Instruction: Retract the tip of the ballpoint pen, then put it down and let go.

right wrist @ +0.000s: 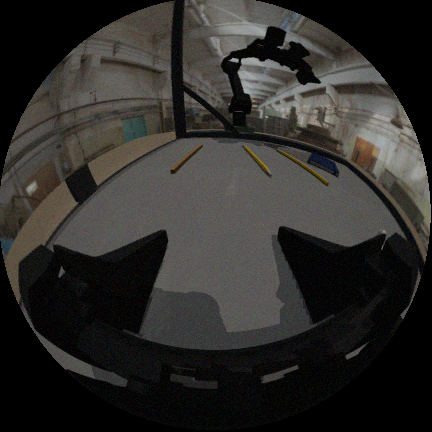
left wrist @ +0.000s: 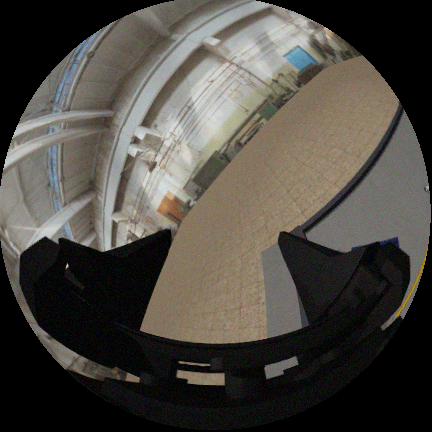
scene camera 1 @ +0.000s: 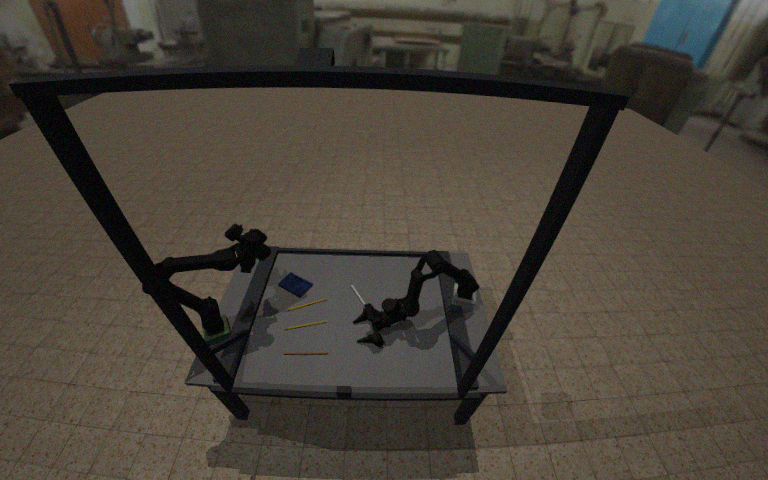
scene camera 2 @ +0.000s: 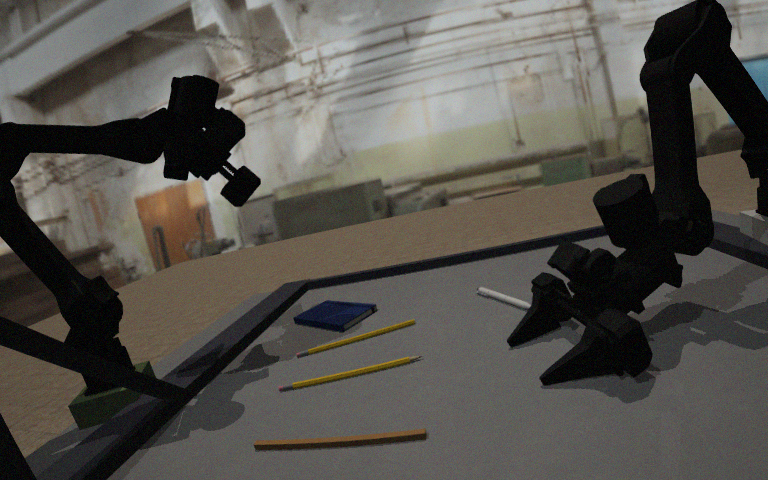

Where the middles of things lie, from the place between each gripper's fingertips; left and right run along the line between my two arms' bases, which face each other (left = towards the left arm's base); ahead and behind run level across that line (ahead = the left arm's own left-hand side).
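From the green object (scene camera 2: 87, 411): my left gripper 300 mm above it, 180 mm to the right of it, 260 mm past it.
From the green object: my right hand 80 mm short of it, 10 mm below it, 570 mm to the right of it.
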